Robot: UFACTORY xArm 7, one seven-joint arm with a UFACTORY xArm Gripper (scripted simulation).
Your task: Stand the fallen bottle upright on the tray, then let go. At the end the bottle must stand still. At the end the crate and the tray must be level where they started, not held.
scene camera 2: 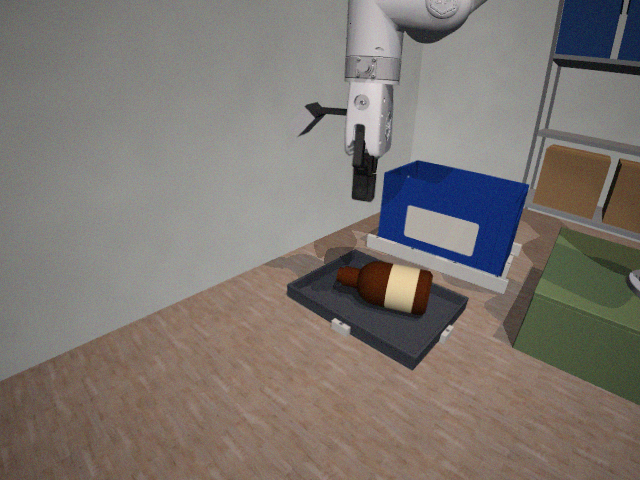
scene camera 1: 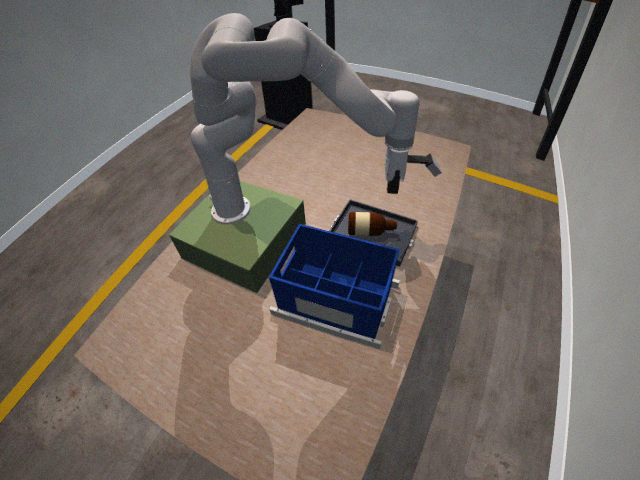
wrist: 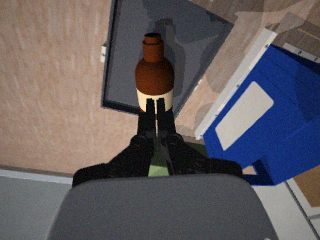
The pictures show: my gripper, a dark grey tray and a brown bottle.
My gripper also shows in scene camera 1 and in the wrist view.
